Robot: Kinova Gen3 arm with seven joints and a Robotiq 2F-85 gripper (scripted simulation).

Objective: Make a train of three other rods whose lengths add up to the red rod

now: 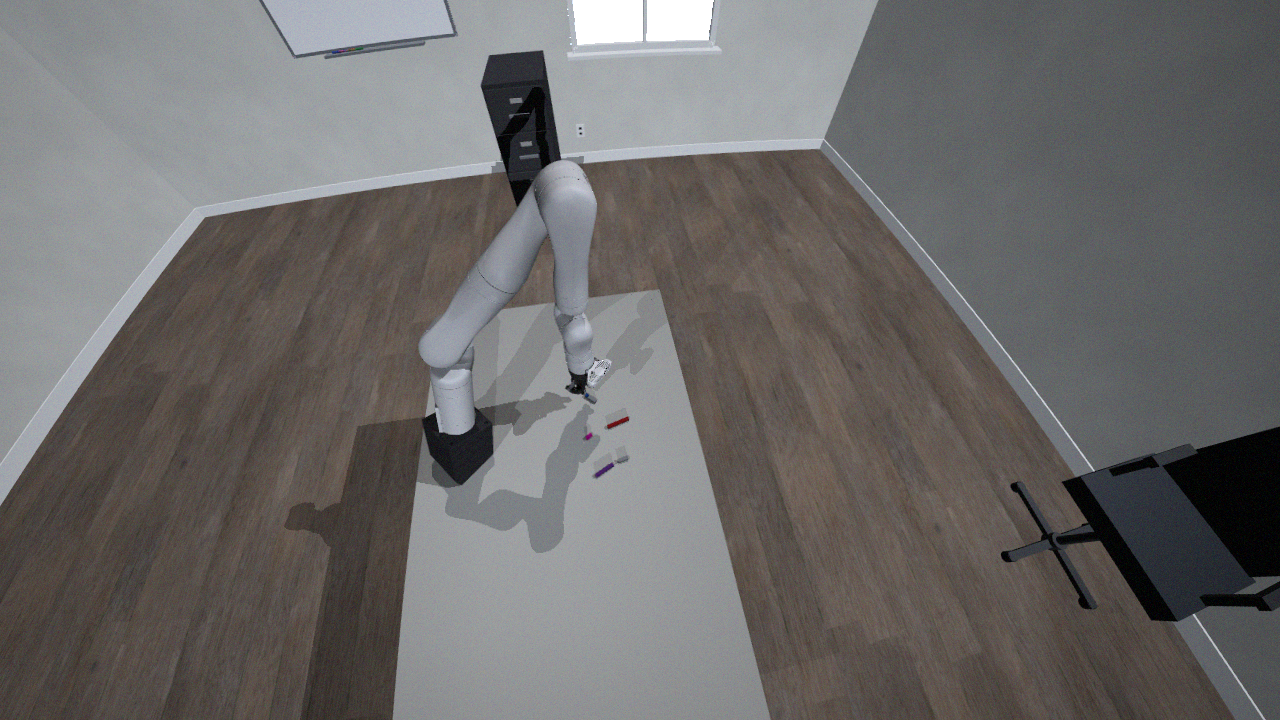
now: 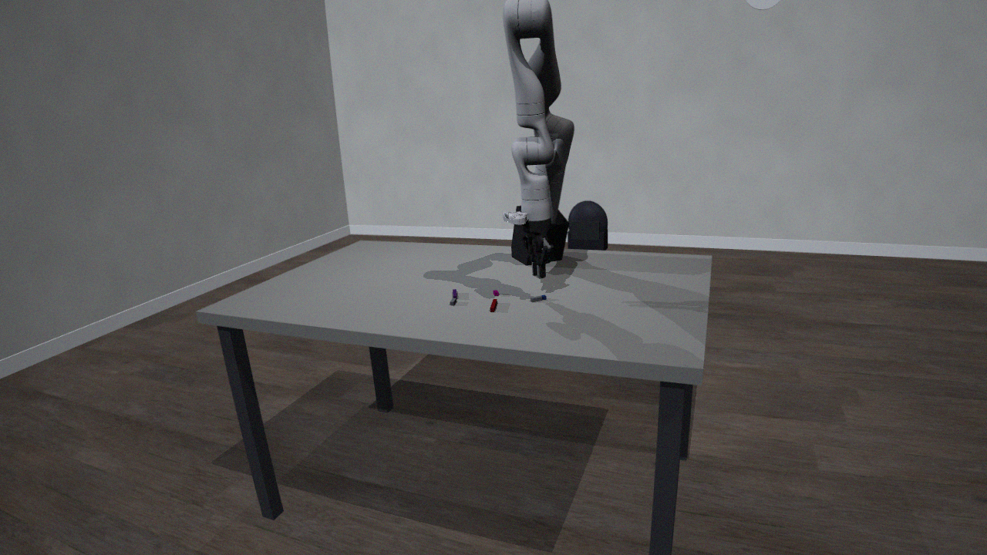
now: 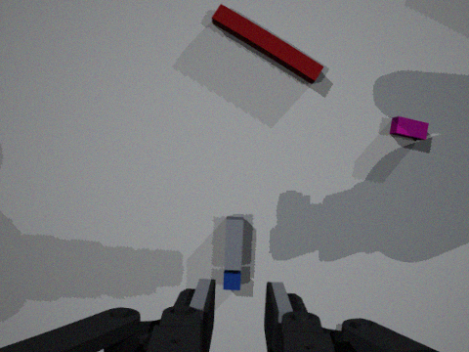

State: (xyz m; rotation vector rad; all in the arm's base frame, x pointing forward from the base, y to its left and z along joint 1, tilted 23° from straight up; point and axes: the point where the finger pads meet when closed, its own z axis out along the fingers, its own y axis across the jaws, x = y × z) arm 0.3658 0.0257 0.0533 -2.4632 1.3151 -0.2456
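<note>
Now: hand 23 cm to the left of the grey rod, 8 cm above it and 5 cm short of it. Also, from my hand: red rod: 11 cm to the right, 8 cm below, 7 cm ahead; magenta rod: 13 cm to the right, 8 cm below, 3 cm behind; blue rod: 8 cm below, 1 cm to the left.
</note>
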